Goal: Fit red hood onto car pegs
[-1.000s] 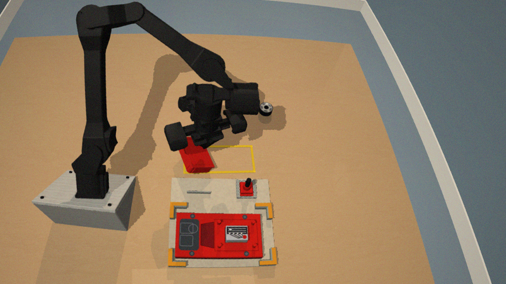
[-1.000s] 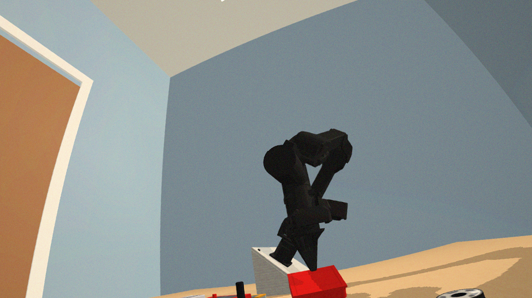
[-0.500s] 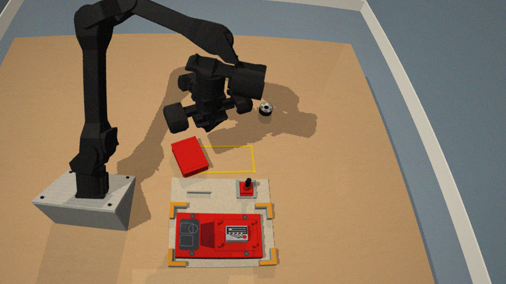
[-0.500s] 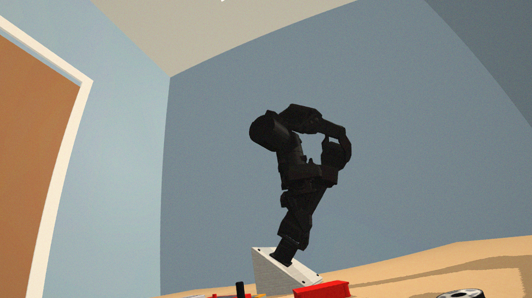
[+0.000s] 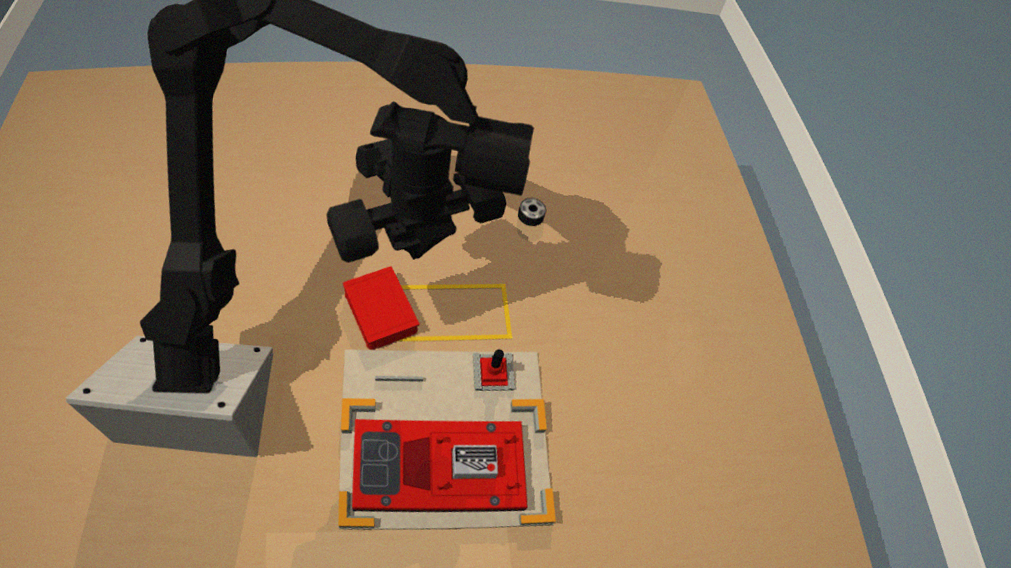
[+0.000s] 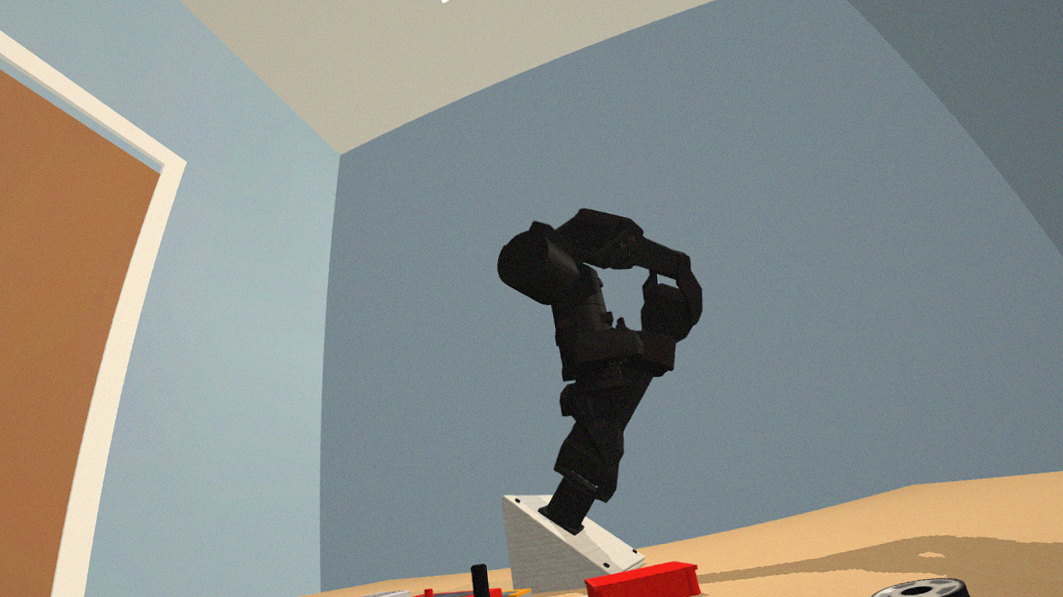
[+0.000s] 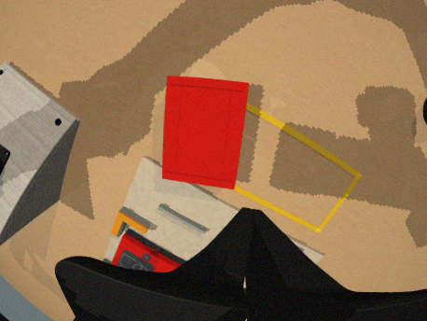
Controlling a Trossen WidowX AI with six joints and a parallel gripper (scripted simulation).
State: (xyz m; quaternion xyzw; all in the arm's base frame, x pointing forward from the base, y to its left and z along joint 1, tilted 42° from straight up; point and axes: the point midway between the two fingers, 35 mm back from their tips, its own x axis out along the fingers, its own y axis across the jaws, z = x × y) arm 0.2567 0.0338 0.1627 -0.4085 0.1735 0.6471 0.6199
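Now: the red hood 11 cm below my gripper tip and 4 cm behind it. Also, from my gripper tip: grey holder 10 cm to the right, 10 cm ahead, 9 cm below; then black wheel 19 cm ahead, 16 cm to the left, 12 cm below; then grey engine block 22 cm to the right, 10 cm below, 6 cm ahead.
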